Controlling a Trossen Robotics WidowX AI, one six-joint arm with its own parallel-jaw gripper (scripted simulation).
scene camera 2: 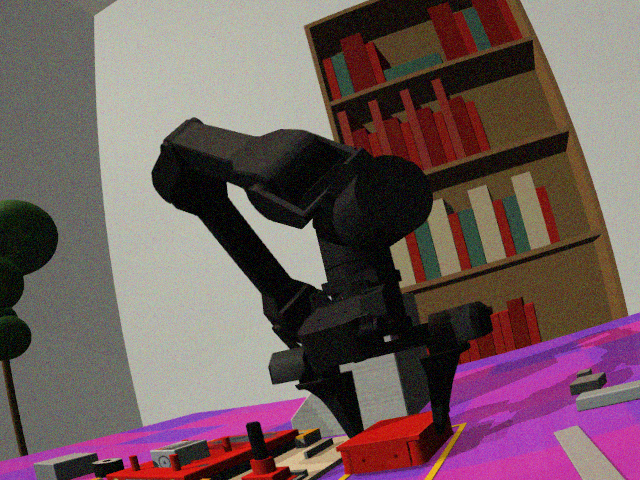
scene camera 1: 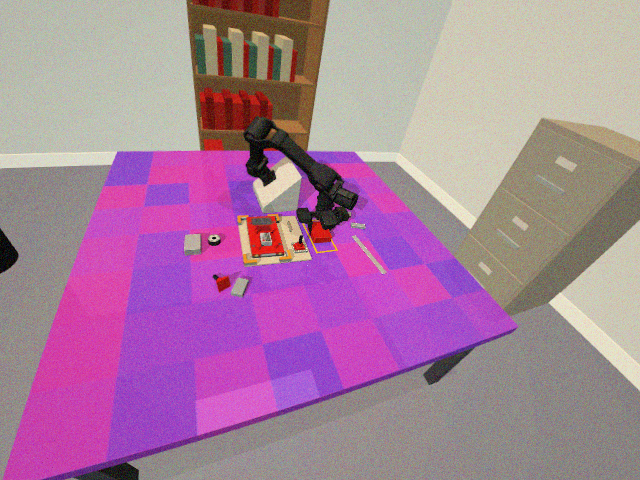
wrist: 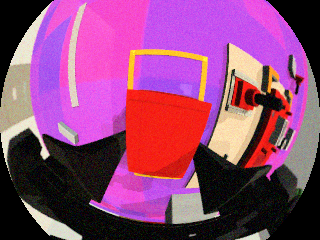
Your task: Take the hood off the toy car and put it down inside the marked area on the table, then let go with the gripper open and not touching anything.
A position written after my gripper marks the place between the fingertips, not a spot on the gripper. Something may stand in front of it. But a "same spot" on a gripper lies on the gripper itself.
Scene:
my gripper: scene camera 2; scene camera 1; wrist 162,139
same spot on my gripper: (scene camera 2: 336,389) = (scene camera 1: 311,224)

